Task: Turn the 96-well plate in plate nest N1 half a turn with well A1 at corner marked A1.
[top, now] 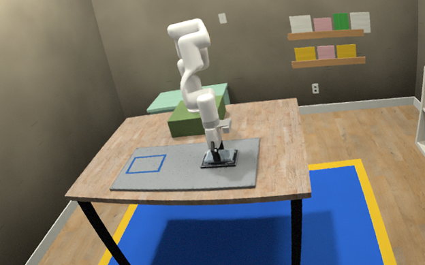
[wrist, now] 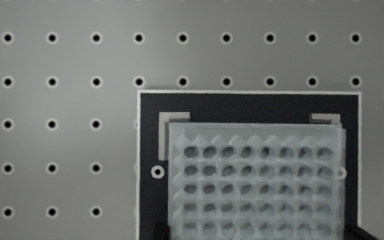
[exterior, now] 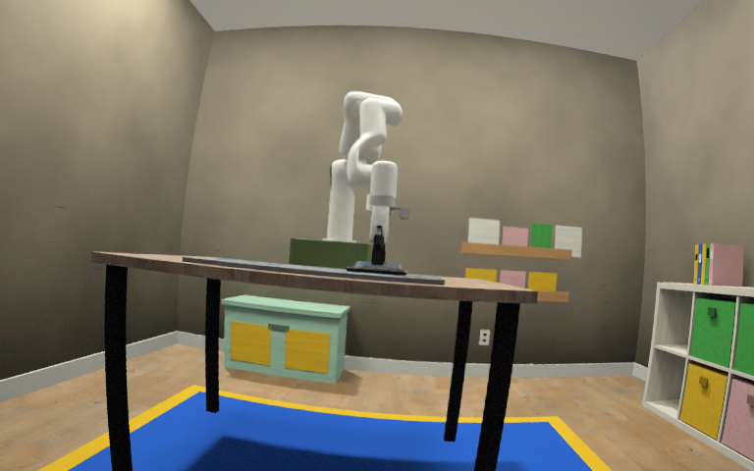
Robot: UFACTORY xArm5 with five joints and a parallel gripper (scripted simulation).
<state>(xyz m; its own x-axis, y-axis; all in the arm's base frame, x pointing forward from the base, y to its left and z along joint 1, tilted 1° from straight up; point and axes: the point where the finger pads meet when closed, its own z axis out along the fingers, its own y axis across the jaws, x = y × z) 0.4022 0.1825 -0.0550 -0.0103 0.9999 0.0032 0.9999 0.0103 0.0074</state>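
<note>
Right now the 96-well plate is 1 cm below my hand. From my hand the other things lie so: black plate nest N1: 3 cm below.
</note>
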